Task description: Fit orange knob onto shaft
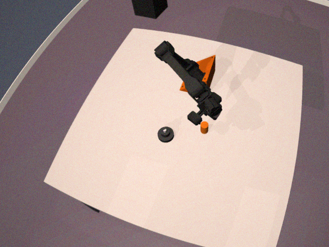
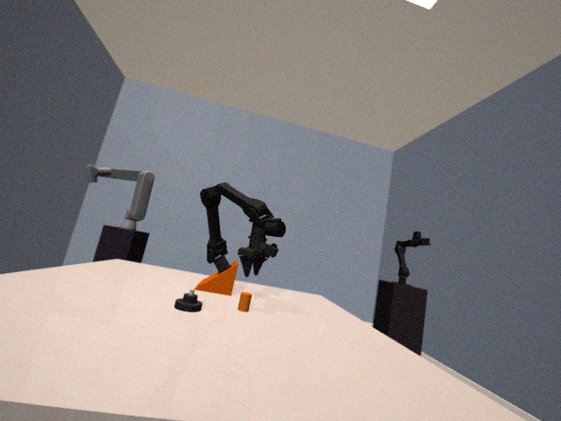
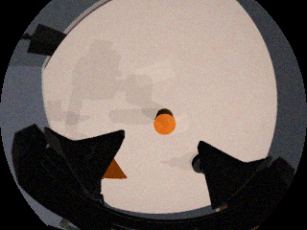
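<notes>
Right now my gripper tip is 80 mm above the orange knob. The rest, counted from my gripper tip: black round pedestal: 170 mm to the right, 110 mm ahead, 90 mm below.
</notes>
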